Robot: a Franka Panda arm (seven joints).
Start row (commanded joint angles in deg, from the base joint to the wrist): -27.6, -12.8, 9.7, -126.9, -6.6, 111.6, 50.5
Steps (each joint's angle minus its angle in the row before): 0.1, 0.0, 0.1, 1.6, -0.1, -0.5, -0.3; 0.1, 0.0, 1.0, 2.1, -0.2, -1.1, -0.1; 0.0, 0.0, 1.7, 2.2, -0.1, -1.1, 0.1; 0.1, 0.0, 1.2, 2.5, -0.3, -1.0, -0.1; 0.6, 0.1, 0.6, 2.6, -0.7, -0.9, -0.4; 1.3, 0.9, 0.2, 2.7, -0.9, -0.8, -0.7; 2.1, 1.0, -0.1, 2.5, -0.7, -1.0, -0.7; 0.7, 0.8, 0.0, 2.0, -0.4, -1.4, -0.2; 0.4, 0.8, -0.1, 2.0, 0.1, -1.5, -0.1; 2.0, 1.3, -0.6, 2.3, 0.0, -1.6, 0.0; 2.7, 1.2, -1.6, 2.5, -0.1, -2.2, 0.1; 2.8, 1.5, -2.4, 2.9, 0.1, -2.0, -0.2; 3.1, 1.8, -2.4, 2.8, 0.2, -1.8, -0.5
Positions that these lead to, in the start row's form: -27.5, -12.8, 9.8, -125.3, -6.7, 111.1, 50.2; -27.4, -12.8, 10.8, -123.2, -6.9, 110.0, 50.1; -27.4, -12.8, 12.5, -121.0, -7.0, 108.9, 50.2; -27.3, -12.8, 13.7, -118.5, -7.3, 107.9, 50.1; -26.7, -12.7, 14.3, -115.9, -8.0, 107.0, 49.7; -25.4, -11.8, 14.5, -113.2, -8.9, 106.2, 49.0; -23.3, -10.8, 14.4, -110.7, -9.6, 105.2, 48.3; -22.6, -10.0, 14.4, -108.7, -10.0, 103.8, 48.1; -22.2, -9.2, 14.3, -106.7, -9.9, 102.3, 48.0; -20.2, -7.9, 13.7, -104.4, -9.9, 100.7, 48.0; -17.5, -6.7, 12.1, -101.9, -10.0, 98.5, 48.1; -14.7, -5.2, 9.7, -99.0, -9.9, 96.5, 47.9; -11.6, -3.4, 7.3, -96.2, -9.7, 94.7, 47.4
